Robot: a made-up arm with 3 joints. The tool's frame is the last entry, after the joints. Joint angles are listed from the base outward. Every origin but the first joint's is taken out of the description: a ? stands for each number. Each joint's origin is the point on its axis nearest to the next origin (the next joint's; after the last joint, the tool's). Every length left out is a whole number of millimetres.
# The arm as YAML. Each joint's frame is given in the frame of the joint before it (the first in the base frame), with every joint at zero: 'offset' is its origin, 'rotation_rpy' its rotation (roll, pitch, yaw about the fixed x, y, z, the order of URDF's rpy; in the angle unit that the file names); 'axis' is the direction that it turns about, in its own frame. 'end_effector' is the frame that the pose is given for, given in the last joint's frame.
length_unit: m
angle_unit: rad
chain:
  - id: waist
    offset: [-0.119, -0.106, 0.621]
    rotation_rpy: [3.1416, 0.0, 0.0]
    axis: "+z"
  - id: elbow
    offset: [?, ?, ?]
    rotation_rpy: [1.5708, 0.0, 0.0]
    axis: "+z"
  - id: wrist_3
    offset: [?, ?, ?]
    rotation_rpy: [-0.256, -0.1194, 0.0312]
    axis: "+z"
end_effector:
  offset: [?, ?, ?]
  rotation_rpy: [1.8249, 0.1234, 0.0]
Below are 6 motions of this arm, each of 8 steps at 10 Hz.
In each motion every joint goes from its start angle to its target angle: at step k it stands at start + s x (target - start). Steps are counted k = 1, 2, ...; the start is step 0. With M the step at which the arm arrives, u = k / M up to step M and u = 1 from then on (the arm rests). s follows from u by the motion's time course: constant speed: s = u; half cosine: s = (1 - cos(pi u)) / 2; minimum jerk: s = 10 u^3 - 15 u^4 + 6 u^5.
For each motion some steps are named. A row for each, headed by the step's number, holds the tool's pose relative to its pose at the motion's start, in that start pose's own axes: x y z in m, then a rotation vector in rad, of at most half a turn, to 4 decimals.
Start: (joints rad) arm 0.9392 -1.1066 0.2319
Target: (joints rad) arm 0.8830 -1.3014 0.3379
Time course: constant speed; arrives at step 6
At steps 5, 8:
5: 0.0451 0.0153 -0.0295 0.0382 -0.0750 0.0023
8: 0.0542 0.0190 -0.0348 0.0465 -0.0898 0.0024

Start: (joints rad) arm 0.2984 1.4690 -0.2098
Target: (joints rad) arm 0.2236 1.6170 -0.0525
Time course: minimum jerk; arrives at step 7
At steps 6, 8:
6: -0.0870 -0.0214 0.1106 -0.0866 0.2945 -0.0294
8: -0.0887 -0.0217 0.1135 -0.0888 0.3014 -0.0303

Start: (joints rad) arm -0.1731 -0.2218 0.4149
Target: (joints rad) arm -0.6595 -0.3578 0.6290
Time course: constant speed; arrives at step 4
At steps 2, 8:
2: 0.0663 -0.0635 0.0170 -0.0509 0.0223 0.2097
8: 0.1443 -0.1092 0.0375 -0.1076 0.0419 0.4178

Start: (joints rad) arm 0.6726 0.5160 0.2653
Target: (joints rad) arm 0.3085 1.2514 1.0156
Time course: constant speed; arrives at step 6
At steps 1, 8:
1: -0.0676 -0.0302 0.0802 -0.0731 0.2370 0.0103
8: -0.0979 -0.0296 0.6118 -0.6101 1.3583 -0.1246

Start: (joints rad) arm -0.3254 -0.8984 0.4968
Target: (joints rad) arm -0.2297 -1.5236 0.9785
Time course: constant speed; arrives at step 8
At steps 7, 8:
7: 0.0763 0.0452 -0.0140 0.0131 -0.1387 -0.1897
8: 0.0877 0.0514 -0.0133 0.0191 -0.1585 -0.2145

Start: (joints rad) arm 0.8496 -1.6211 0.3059
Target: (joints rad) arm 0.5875 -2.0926 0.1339
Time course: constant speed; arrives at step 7
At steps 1, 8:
1: 0.0369 0.0154 -0.0298 0.0448 -0.0881 0.0118
8: 0.2795 0.1444 -0.1235 0.3131 -0.6166 0.0120

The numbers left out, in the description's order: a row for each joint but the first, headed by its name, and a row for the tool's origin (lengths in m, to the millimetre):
elbow: -0.023 0.145 0.0
wrist_3: -0.06 0.095 0.0
tool: -0.225 0.316 0.0

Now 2 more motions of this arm.
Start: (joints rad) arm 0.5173 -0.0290 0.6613
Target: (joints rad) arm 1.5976 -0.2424 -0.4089
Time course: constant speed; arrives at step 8
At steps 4, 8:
4: 0.1393 0.1855 -0.1205 0.2329 -0.5740 -0.3944
8: 0.2934 0.2007 -0.1069 0.1084 -1.1082 -0.8830

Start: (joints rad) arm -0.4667 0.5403 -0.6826
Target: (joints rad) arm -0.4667 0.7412 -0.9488
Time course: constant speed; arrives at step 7
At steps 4, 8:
4: 0.0088 0.0082 0.0013 0.0347 -0.0337 0.0207
8: 0.0164 0.0156 0.0027 0.0617 -0.0596 0.0332

